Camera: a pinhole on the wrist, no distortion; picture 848 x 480 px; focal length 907.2 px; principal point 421.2 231.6 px. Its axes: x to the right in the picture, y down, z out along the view. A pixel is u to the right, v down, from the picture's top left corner.
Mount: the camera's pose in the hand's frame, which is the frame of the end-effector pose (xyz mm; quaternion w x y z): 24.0 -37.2 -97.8 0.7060 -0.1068 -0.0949 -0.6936
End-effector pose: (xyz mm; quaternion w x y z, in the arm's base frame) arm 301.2 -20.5 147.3 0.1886 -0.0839 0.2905 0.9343
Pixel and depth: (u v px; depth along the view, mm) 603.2 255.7 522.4
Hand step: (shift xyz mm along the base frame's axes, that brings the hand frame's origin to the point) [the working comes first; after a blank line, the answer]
In the camera's frame: 104.8 13.9 522.4

-67.8 255.3 346.0
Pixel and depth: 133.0 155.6 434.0
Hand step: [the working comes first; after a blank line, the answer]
In the camera's frame: -137.9 -36.4 434.0

-92.2 -6.7 342.4
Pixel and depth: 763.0 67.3 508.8
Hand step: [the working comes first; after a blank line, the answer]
In the camera's frame: 191.7 -92.1 508.8

62.8 298.8 339.5
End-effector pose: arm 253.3 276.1 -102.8 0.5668 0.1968 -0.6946 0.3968
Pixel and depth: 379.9 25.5 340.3
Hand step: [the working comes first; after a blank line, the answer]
In the camera's frame: -15.5 -77.3 340.3

-181.4 -139.3 -79.5
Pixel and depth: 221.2 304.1 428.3
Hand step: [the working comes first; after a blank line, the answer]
In the camera's frame: -94.4 34.2 428.3

-324.3 -104.0 -10.6
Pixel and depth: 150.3 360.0 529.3
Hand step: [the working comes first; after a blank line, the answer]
In the camera's frame: -158.1 74.9 529.3

-450.3 -102.5 -5.0
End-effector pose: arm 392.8 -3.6 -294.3 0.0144 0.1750 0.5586 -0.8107
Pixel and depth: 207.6 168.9 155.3
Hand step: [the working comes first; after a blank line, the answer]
In the camera's frame: -36.6 -10.7 155.3

-15.7 -50.5 -28.9
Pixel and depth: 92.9 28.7 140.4
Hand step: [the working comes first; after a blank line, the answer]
In the camera's frame: -50.8 -31.4 140.4

10.9 -41.2 -36.5
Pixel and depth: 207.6 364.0 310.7
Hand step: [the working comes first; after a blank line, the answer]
In the camera's frame: -73.2 45.3 310.7

-89.1 -195.9 -74.8
